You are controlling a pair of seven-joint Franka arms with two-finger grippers.
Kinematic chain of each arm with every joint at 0, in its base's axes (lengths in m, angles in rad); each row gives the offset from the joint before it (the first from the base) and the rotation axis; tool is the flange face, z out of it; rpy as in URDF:
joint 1: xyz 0 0 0.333 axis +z
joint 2: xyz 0 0 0 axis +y
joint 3: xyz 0 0 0.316 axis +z
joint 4: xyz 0.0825 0 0 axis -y
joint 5: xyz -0.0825 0 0.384 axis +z
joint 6: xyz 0 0 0 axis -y
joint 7: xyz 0.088 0 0 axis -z
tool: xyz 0 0 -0.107 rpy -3.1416 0 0
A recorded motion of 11 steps. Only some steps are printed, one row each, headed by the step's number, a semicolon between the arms.
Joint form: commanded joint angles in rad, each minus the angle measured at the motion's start. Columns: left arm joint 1, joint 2, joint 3, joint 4, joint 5, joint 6, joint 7; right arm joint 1, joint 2, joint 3, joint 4, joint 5, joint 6, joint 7.
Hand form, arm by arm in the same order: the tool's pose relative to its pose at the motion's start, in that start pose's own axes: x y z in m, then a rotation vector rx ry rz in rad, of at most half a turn. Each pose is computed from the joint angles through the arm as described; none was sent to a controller.
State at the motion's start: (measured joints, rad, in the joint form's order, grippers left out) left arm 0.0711 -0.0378 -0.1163 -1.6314 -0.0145 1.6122 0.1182; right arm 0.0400 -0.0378 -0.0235 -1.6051 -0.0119 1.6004 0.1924
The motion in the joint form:
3: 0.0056 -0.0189 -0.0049 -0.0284 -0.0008 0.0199 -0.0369; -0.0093 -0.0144 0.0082 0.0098 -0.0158 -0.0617 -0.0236
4: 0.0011 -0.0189 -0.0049 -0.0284 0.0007 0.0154 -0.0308; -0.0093 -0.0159 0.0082 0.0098 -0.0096 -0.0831 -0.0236
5: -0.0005 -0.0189 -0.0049 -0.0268 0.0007 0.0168 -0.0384; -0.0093 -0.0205 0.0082 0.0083 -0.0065 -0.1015 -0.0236
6: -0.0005 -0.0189 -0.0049 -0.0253 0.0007 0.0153 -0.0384; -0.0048 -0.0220 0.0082 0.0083 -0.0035 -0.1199 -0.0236
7: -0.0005 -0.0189 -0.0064 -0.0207 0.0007 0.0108 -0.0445; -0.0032 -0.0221 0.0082 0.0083 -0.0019 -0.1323 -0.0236
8: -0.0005 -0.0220 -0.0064 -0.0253 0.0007 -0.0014 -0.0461; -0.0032 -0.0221 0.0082 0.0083 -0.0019 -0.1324 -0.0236
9: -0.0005 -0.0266 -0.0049 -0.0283 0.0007 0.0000 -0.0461; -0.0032 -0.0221 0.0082 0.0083 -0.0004 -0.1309 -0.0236
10: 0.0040 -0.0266 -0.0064 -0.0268 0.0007 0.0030 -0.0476; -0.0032 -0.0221 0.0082 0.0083 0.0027 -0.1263 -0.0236
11: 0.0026 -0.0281 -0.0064 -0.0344 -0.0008 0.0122 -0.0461; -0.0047 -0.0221 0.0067 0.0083 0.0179 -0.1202 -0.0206
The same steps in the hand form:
3: -0.0042 0.0008 0.0015 0.0027 0.0100 -0.0378; -0.0098 0.0044 -0.0072 -0.0224 -0.0341 -0.0220
4: -0.0044 0.0031 0.0019 0.0037 0.0054 -0.0272; -0.0127 0.0043 -0.0063 -0.0198 -0.0547 -0.0220
5: -0.0041 0.0040 0.0010 0.0039 0.0084 -0.0331; -0.0161 0.0047 -0.0066 -0.0194 -0.0704 -0.0219
6: -0.0042 0.0040 0.0004 0.0039 0.0084 -0.0331; -0.0191 0.0025 -0.0060 -0.0195 -0.0875 -0.0265
7: -0.0044 0.0049 -0.0013 0.0039 0.0084 -0.0377; -0.0207 0.0018 -0.0051 -0.0202 -0.0998 -0.0281
8: -0.0067 0.0052 0.0002 0.0030 -0.0053 -0.0393; -0.0207 0.0018 -0.0050 -0.0202 -0.0999 -0.0281
9: -0.0080 0.0047 -0.0009 0.0038 -0.0023 -0.0408; -0.0206 0.0016 -0.0052 -0.0185 -0.0987 -0.0282
10: -0.0078 0.0031 -0.0019 0.0044 0.0022 -0.0453; -0.0202 0.0011 -0.0055 -0.0146 -0.0948 -0.0284
11: -0.0074 0.0040 0.0001 0.0033 0.0053 -0.0425; -0.0195 0.0009 -0.0060 0.0014 -0.0916 -0.0231

